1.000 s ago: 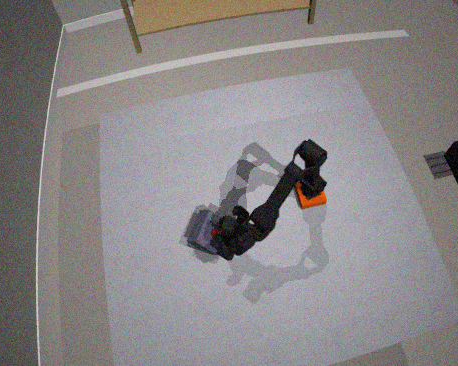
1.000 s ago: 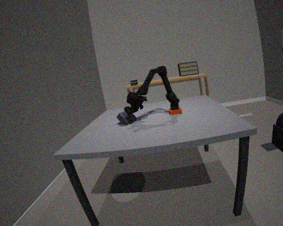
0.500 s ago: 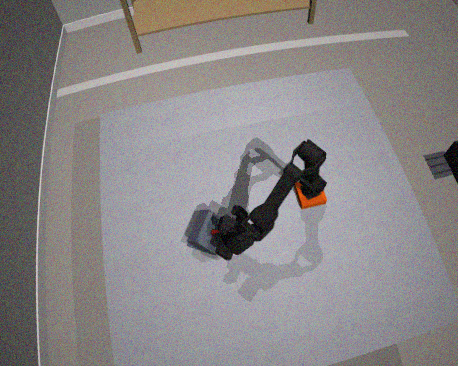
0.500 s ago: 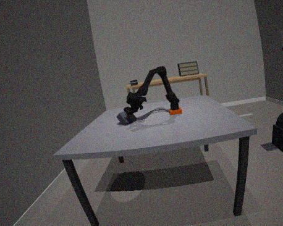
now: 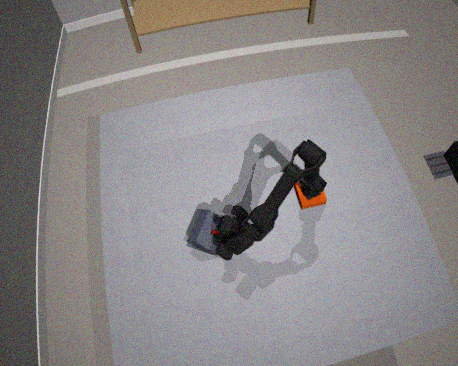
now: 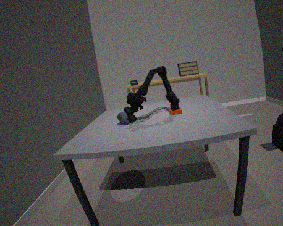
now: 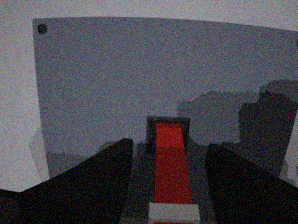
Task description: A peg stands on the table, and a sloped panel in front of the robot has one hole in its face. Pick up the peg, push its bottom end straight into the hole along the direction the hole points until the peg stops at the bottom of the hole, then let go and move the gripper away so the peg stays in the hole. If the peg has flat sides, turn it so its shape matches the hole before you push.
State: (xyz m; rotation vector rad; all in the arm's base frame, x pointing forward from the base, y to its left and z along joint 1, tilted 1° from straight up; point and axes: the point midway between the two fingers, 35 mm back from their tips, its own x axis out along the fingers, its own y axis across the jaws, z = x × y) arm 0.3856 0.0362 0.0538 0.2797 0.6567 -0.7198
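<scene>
Right now the square peg is 1 cm behind my gripper tip, 1 cm to the left of it and 1 cm above it. From my gripper tip the other things lie so: grey sloped panel: 2 cm ahead, 2 cm to the right, 3 cm below.
</scene>
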